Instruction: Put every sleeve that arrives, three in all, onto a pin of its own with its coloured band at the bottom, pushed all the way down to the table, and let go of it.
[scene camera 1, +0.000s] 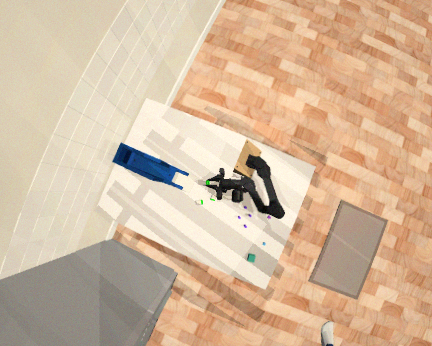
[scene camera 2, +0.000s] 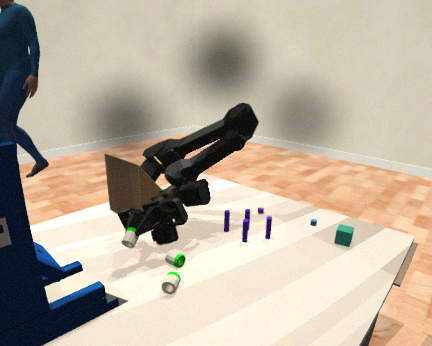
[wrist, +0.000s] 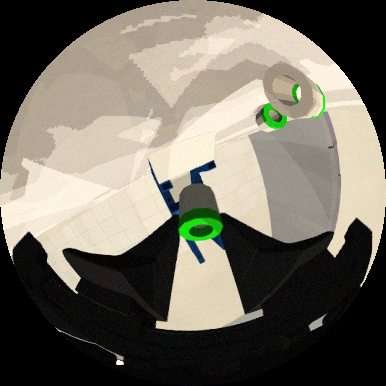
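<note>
My gripper (scene camera 1: 209, 182) (scene camera 2: 132, 228) (wrist: 198, 218) is shut on a grey-white sleeve (scene camera 2: 129, 238) (wrist: 198, 197). The sleeve is above the table and tilted, its green band near the fingers and its plain end downward. A second sleeve (scene camera 1: 212, 198) (scene camera 2: 175, 259) (wrist: 290, 92) lies on its side on the table, its band toward the pins in scene camera 2. A third sleeve (scene camera 1: 199, 202) (scene camera 2: 171, 283) (wrist: 272, 116) lies nearby, its plain end toward scene camera 2. Several purple pins (scene camera 1: 239, 217) (scene camera 2: 227, 221) stand upright, bare, apart from the gripper.
A blue forked chute (scene camera 1: 145, 165) (scene camera 2: 10, 270) stands at the table's far side from the arm. A brown panel (scene camera 1: 244, 159) (scene camera 2: 122, 185) stands by the arm. A teal cube (scene camera 1: 251, 258) (scene camera 2: 344, 235), a small blue cube (scene camera 1: 264, 243) (scene camera 2: 313, 222) and a small purple cube (scene camera 1: 269, 217) (scene camera 2: 260, 210) are beyond the pins.
</note>
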